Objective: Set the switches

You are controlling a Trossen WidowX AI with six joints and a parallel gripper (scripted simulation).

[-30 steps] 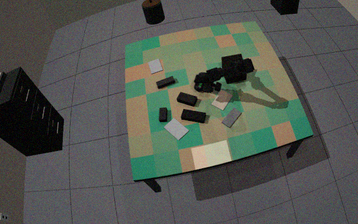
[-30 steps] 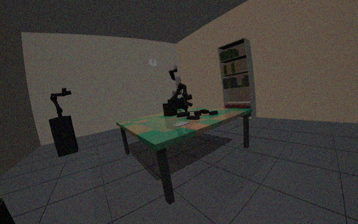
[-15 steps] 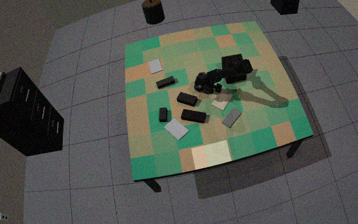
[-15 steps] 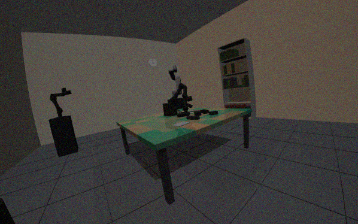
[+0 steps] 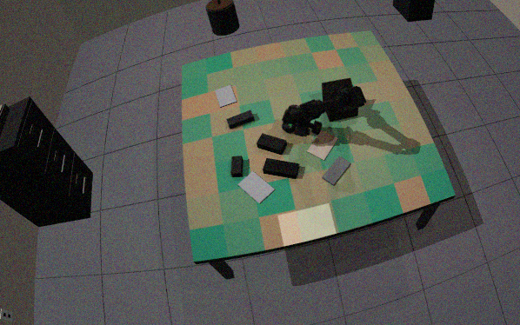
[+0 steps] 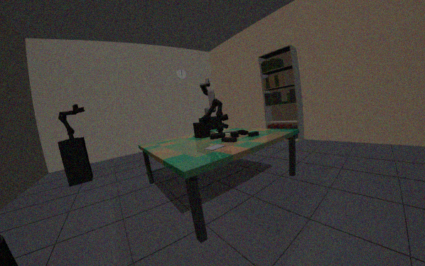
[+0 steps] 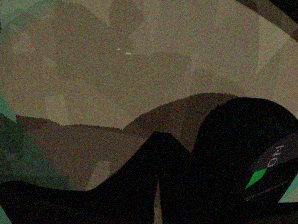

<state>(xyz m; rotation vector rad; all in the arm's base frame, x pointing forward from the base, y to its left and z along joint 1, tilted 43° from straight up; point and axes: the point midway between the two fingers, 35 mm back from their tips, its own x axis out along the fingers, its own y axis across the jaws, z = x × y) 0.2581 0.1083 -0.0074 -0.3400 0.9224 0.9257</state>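
My gripper tip is now 150 mm short of the module, 40 mm to the right of it and 10 mm below it.
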